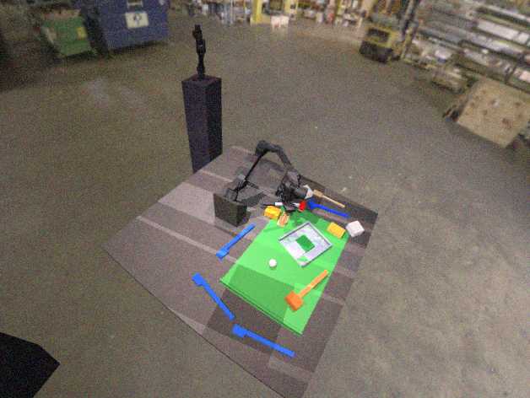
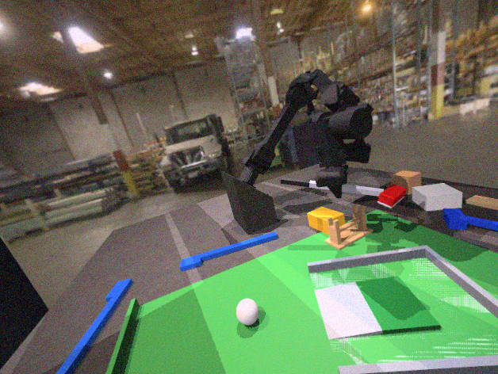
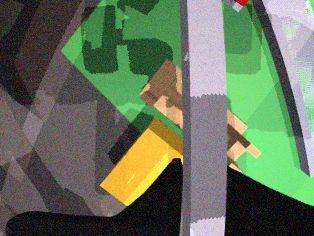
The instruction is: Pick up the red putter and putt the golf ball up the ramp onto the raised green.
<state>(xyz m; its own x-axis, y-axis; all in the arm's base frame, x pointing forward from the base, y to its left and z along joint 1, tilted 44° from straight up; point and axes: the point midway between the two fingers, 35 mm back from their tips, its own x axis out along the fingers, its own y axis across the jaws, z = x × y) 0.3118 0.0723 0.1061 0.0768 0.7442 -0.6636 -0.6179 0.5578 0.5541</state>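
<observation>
Right now the wooden stand is 8 cm below my gripper tip and 2 cm ahead of it. From my gripper tip the other things lie so: red putter: 2 cm above; then green mat: 23 cm to the right, 16 cm ahead, 12 cm below; then white golf ball: 33 cm to the right, 9 cm below, 7 cm ahead.
</observation>
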